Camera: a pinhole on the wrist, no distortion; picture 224 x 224 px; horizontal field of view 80.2 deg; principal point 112.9 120.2 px. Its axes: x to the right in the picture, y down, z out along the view. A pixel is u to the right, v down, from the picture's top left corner.
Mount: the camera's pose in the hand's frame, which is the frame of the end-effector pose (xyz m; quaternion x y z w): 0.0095 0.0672 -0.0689 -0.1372 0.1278 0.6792 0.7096
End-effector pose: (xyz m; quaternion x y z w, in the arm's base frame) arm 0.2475 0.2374 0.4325 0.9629 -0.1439 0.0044 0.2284
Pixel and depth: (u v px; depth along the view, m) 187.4 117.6 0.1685
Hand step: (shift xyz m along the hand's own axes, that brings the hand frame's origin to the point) 0.0162 0.2168 0.0531
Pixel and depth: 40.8 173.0 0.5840
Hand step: -0.2392 -0.0025 0.5856
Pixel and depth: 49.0 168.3 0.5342
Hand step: -0.1976 0.0332 0.5180
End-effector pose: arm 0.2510 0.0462 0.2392 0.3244 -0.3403 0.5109 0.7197
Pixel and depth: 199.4 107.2 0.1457
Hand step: 0.0272 0.2083 0.0320
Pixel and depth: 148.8 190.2 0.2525
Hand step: -0.1215 0.2288 0.1380
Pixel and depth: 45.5 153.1 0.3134
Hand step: -0.0766 0.0382 0.2792
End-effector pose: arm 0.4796 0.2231 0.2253 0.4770 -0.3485 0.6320 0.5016
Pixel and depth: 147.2 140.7 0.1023
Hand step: -0.0056 0.1300 0.0162
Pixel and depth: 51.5 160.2 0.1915
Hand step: -0.0529 0.0579 0.1404
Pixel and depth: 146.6 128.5 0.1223
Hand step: 0.0026 0.1413 0.0332
